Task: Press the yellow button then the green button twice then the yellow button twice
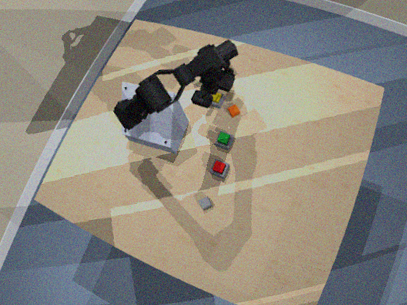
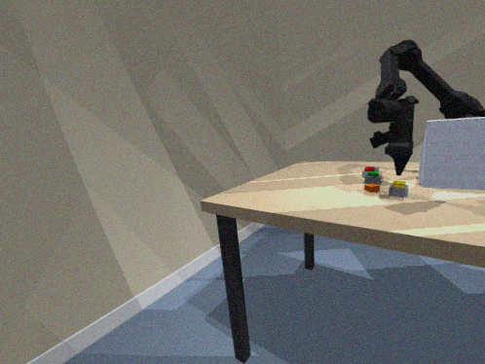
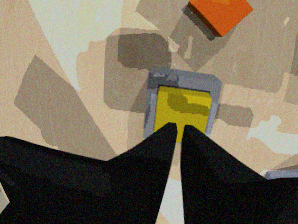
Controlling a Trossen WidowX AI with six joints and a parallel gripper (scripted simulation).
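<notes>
Now: the yellow button 30 mm below my gripper tip. The rest, counted from my gripper tip: red button: 220 mm to the right, 130 mm ahead, 30 mm below; then orange block: 70 mm ahead, 50 mm below, 10 mm to the right; then green button: 130 mm to the right, 100 mm ahead, 30 mm below.
</notes>
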